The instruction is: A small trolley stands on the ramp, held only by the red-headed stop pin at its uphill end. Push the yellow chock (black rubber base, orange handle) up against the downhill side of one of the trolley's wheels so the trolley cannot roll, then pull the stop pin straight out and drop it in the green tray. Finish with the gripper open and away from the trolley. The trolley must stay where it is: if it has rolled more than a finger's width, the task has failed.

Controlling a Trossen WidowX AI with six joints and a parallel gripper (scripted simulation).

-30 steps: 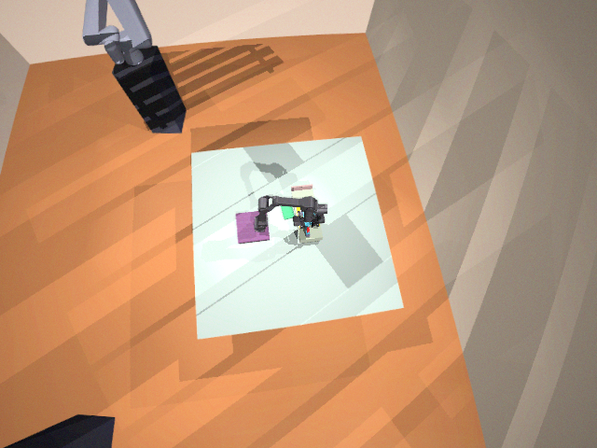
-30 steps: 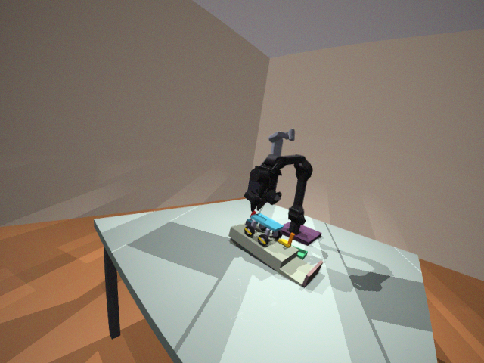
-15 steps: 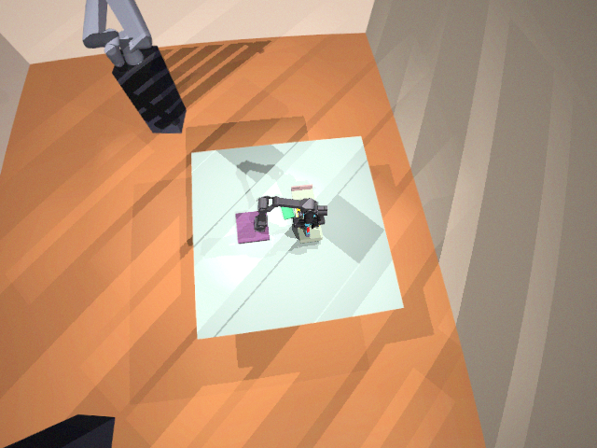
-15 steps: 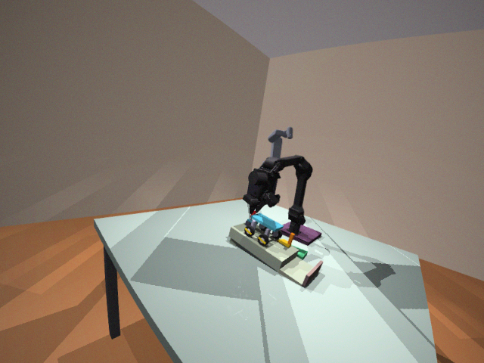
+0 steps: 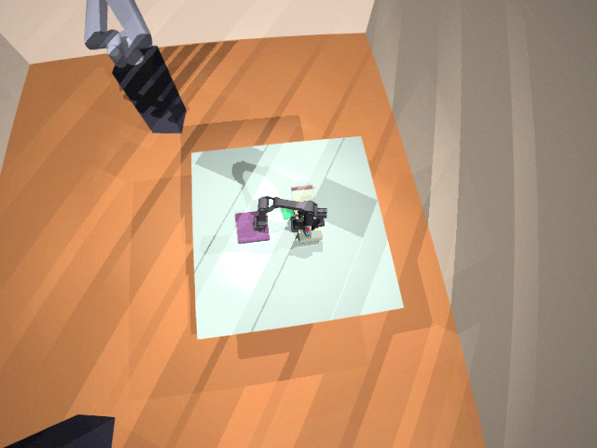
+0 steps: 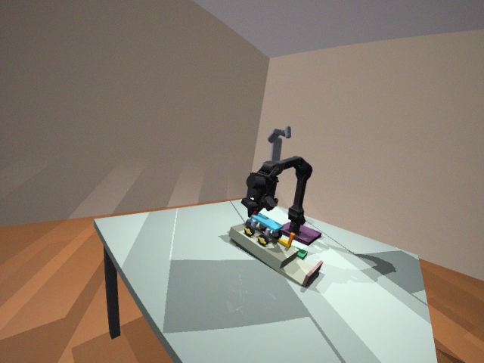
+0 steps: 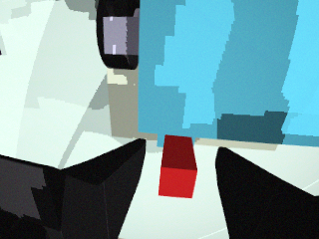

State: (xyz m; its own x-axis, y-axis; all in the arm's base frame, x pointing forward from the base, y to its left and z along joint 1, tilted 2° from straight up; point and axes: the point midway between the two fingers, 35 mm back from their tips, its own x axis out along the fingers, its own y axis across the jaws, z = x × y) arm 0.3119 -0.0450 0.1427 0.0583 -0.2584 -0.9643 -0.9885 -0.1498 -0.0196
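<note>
The yellow chock is 60 mm behind my gripper tip, 180 mm to the left of it and 50 mm below it. The rest, counted from my gripper tip: ramp: 100 mm to the left, 90 mm below; blue-topped trolley: 90 mm to the left, 20 mm below; stop pin: 10 mm below.
</note>
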